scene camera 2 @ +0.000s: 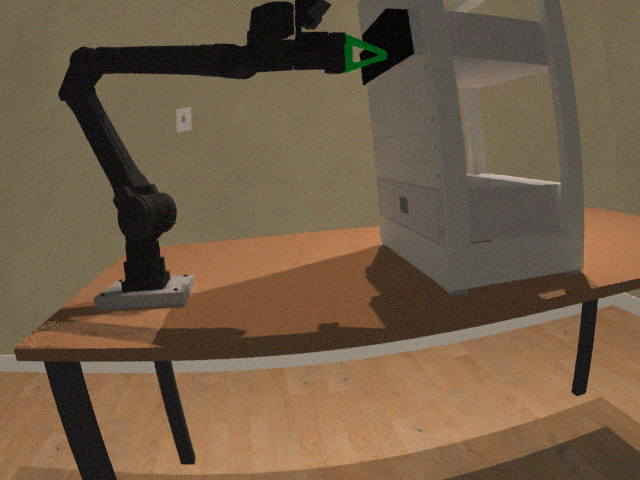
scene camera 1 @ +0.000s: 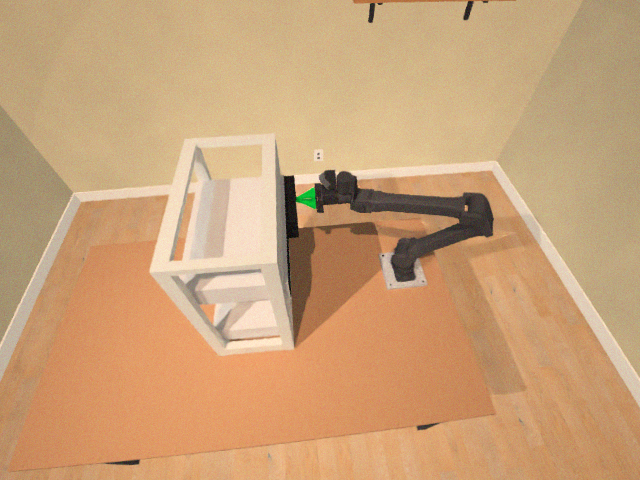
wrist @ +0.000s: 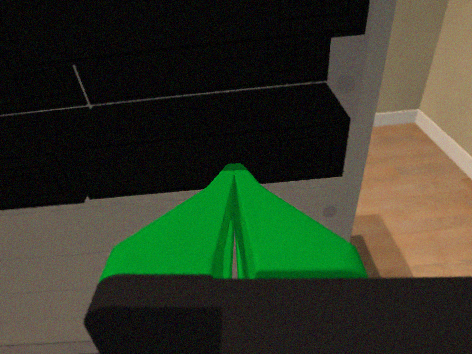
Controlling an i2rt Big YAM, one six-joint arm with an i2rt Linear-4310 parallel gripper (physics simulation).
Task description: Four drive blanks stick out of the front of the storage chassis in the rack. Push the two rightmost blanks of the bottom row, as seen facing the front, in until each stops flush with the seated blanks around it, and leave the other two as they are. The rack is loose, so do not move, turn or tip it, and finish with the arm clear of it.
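Pixels of known places: gripper, between the fingertips: (scene camera 2: 386,54) (wrist: 234,176); arm's base, origin of its link: (scene camera 2: 147,285) (scene camera 1: 402,269).
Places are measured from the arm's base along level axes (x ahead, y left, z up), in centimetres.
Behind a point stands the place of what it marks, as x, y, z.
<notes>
The storage chassis front is a black block on the white rack (scene camera 1: 270,155) {51.6, -10.6, 60.9} (scene camera 2: 449,155) {50.9, -21.9, 19.7} (wrist: 361,65) {49.5, -20.6, 39.7}, high up, in scene view 1 (scene camera 1: 291,206) {46.9, -3.3, 45.2} and scene view 2 (scene camera 2: 395,31) {47.8, -11.6, 42.5}. In the wrist view the rightmost bottom-row blank (wrist: 295,140) {44.8, -16.3, 38.8} stands out from the front, its right side face showing. The blank to its left (wrist: 40,160) {45.1, -6.5, 39.1} also appears to stand out; the two faces merge in black. My gripper (scene camera 1: 296,198) {44.9, -13.9, 37.3} (scene camera 2: 386,54) {44.9, -13.9, 37.3} (wrist: 234,176) {44.9, -13.9, 37.3} is shut and empty. Its green tips overlap the lower middle of the rightmost blank; I cannot tell whether they touch. The rack stands upright.
Grey panels (wrist: 45,260) {50.4, 1.0, 27.3} lie below the blanks in the rack front. The arm's base plate (scene camera 1: 385,273) {8.2, 0.9, 0.0} (scene camera 2: 139,299) {0.0, -9.6, -0.4} is fixed on the orange table (scene camera 1: 361,382) {28.5, 44.1, -1.9} (scene camera 2: 289,299) {26.2, -11.5, -1.9}, in front of the rack. A wall with an outlet (scene camera 1: 318,155) (scene camera 2: 183,119) stands behind.
</notes>
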